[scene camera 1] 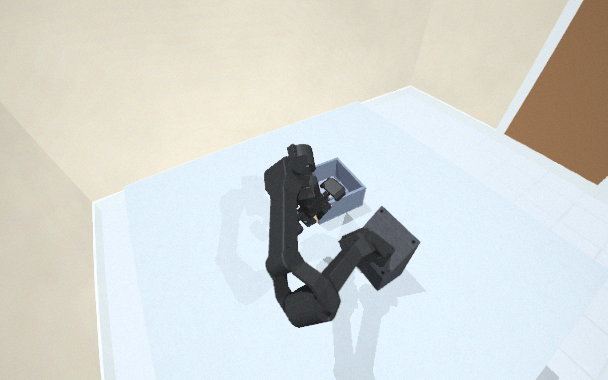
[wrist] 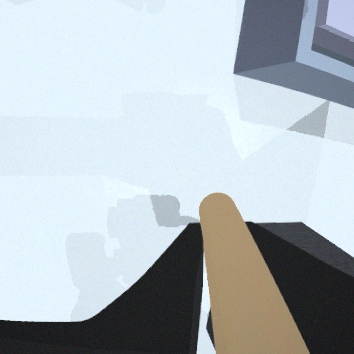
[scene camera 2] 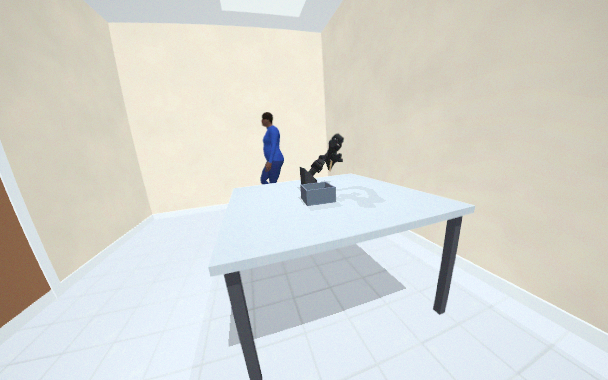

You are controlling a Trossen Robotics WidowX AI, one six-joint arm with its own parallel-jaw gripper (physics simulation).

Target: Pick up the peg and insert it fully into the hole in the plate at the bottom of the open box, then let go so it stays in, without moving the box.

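Places are measured from the arm's base along level axes (x up, y right, z ahead), in millimetres.
Pixels of known places: gripper, fingertip midpoint: (scene camera 1: 316,220) (wrist: 219,233) (scene camera 2: 329,170); arm's base, link origin: (scene camera 1: 379,250) (scene camera 2: 309,174).
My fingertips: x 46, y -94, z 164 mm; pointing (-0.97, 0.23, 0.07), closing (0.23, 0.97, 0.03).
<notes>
Ahead of a thing's pixels: the offset from my fingertips to its top centre. "*": to the spot under its first point. Level surfaces: height alone.
The tan round peg {dx +70, dy -7, dz +7 mm} (scene camera 1: 316,219) (scene camera 2: 330,165) (wrist: 242,270) is held between the black fingers of my gripper (scene camera 1: 313,215) (scene camera 2: 331,160) (wrist: 219,233). The gripper is shut on it, and its free end sticks out past the fingertips. In scene camera 2 the peg hangs well above the table. The open blue-grey box {dx -67, dy +183, dz +148 mm} (scene camera 1: 346,201) (scene camera 2: 321,196) (wrist: 270,37) stands on the table, at the upper right of the wrist view, with the peg outside its walls there. A corner of the pale plate {* dx -107, dy +152, dz +123 mm} (wrist: 344,14) shows inside the box. The hole is hidden.
The arm's dark base block (scene camera 1: 397,240) stands near the box on the light table {dx -165 mm} (scene camera 1: 475,280) (scene camera 2: 270,225). In scene camera 1 the arm covers part of the box. A person in blue (scene camera 2: 272,145) stands beyond the table. Arm shadows lie across the table top.
</notes>
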